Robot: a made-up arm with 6 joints.
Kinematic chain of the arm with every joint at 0, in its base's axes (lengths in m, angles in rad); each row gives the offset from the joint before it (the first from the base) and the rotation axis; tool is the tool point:
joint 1: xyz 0 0 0.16 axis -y
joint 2: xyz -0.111 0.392 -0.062 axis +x
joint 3: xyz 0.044 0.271 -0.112 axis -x
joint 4: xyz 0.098 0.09 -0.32 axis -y
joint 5: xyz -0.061 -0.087 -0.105 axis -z
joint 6: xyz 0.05 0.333 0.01 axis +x
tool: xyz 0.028 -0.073 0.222
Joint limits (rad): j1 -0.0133..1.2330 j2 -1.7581..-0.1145 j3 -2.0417..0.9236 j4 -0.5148..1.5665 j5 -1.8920..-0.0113 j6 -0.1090..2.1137
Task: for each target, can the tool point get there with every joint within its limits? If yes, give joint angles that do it. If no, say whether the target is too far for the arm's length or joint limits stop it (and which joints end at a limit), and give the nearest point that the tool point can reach.
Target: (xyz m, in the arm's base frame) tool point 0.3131 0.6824 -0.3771
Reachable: yes | joints 0.6327 -0.8876 -0.7005 0.4090 -0.2853 0.0985
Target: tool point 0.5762 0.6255 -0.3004
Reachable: yes | joints 0.7392 -0.2633 0.0144 0.6776 -0.3608 1.5753
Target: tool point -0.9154 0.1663 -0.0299
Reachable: no: joint limits stop it (at a limit: joint 1, joint 3, joint 6) | nearest point -0.3518 0.1438 -0.0514 | short by 0.564 m
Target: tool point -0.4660 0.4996 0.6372
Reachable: no: joint limits stop it (at a limit: joint 1, joint 2, joint 3, joint 6) | nearest point -0.1962 0.7634 0.2751 | short by 0.523 m
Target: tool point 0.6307 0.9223 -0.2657
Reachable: yes | joints 0.8238 -0.8418 -1.4953 1.0163 -1.4793 1.7943
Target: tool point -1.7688 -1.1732 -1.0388
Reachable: no: too far | nearest point -0.2798 -0.2296 -0.4440 | short by 1.860 m
